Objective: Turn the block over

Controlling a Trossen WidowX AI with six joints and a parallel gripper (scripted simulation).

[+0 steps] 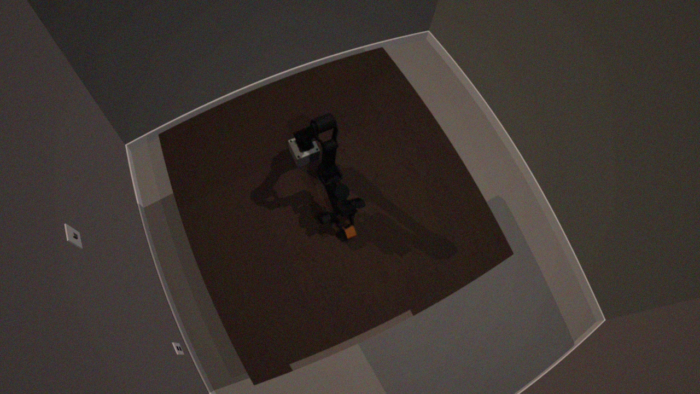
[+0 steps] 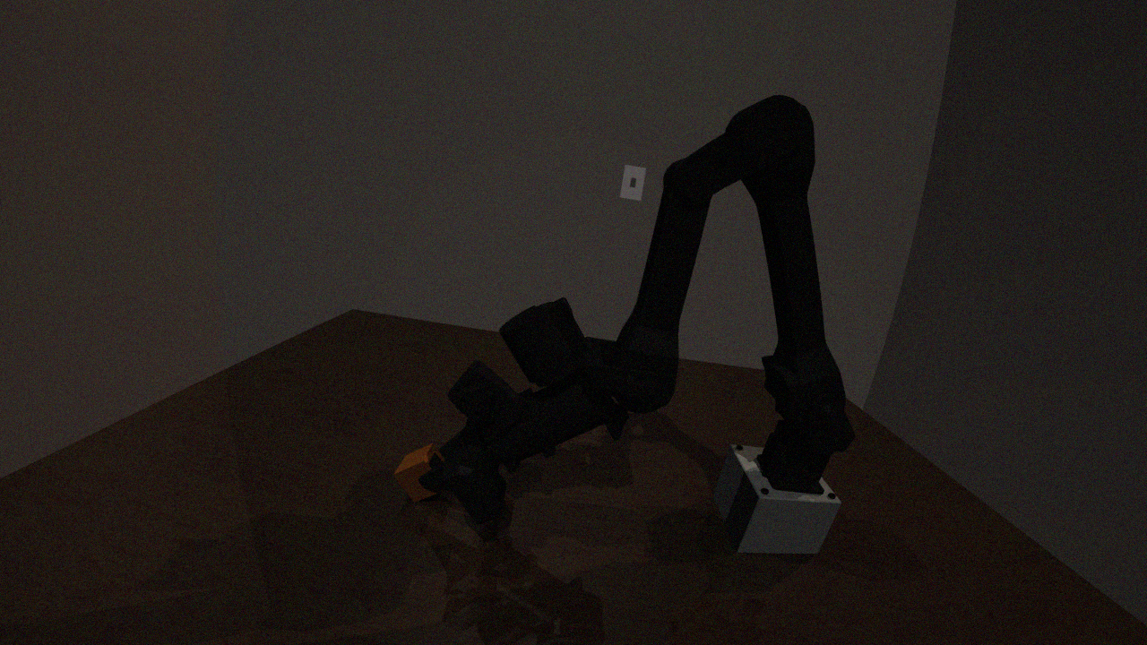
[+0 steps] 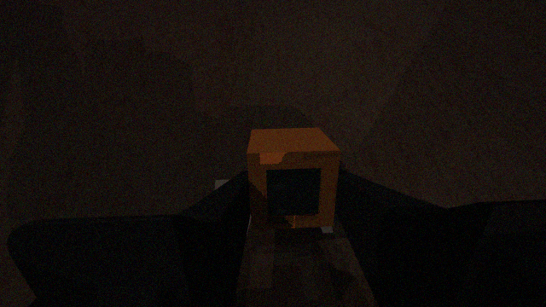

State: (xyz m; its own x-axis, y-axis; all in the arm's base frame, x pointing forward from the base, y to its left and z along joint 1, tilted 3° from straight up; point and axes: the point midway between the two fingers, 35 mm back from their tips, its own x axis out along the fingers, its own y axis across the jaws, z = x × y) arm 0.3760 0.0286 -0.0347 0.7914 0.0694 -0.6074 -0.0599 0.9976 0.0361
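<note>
The orange block lies right at my gripper tip.
</note>
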